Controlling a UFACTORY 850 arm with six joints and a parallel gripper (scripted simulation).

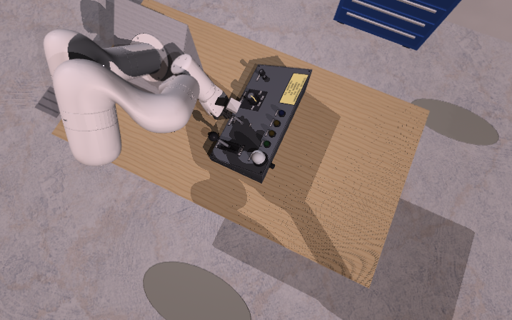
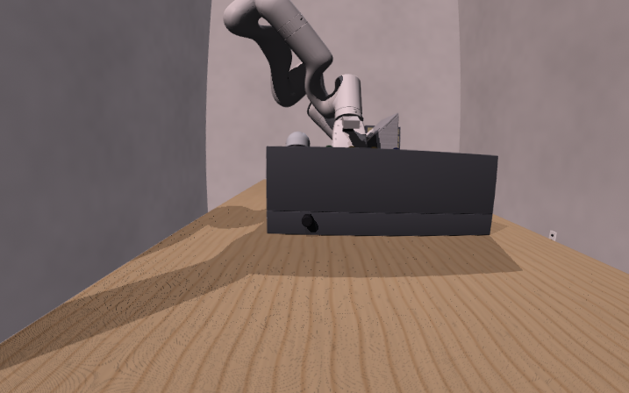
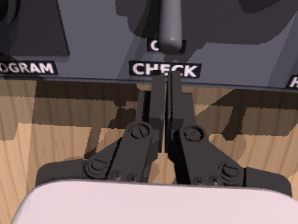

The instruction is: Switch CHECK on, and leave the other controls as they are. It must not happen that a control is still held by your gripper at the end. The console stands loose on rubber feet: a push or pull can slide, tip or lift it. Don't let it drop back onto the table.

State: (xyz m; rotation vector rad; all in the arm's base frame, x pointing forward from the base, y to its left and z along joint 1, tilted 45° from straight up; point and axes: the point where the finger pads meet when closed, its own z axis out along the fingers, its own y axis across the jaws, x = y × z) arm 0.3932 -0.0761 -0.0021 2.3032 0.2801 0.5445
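Right now my hand is 6 cm short of the check toggle and 1 cm above it. Round my hand: black-knobbed lever 4 cm ahead, 12 cm to the right; then dark console 9 cm ahead, 6 cm to the left, 3 cm below; then rotary selector 7 cm ahead, 12 cm to the left.
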